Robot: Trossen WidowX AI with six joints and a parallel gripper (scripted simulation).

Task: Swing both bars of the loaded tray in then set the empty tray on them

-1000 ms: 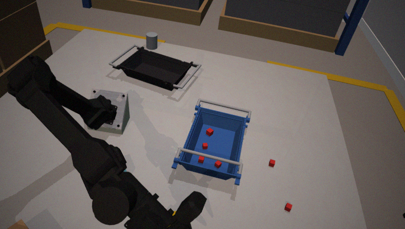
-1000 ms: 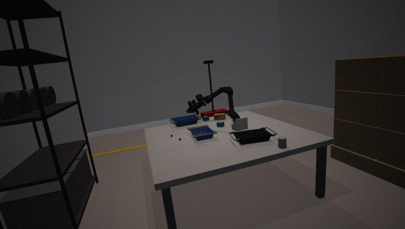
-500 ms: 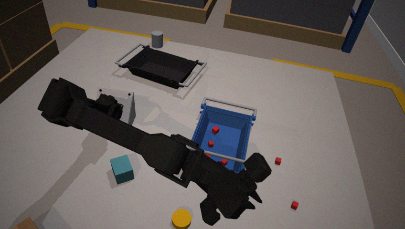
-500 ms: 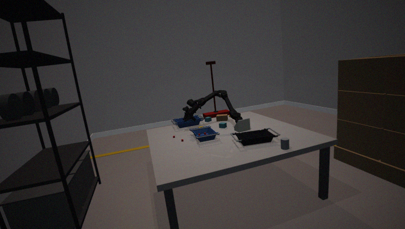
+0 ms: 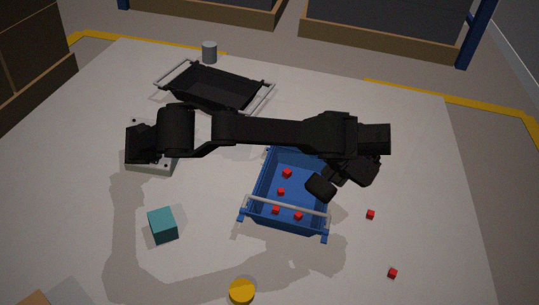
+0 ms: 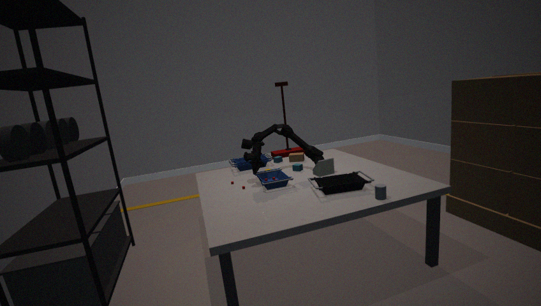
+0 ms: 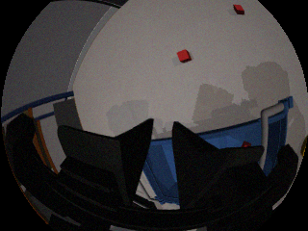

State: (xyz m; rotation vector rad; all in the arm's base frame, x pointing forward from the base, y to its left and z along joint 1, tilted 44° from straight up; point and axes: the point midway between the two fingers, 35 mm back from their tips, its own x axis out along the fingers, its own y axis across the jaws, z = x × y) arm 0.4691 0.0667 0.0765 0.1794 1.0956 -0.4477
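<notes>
My gripper tip is 42 cm past the black tray, 33 cm to the right of it and 5 cm above it. Also, from my gripper tip: grey cylinder: 57 cm to the left, 52 cm behind, 6 cm below.
</notes>
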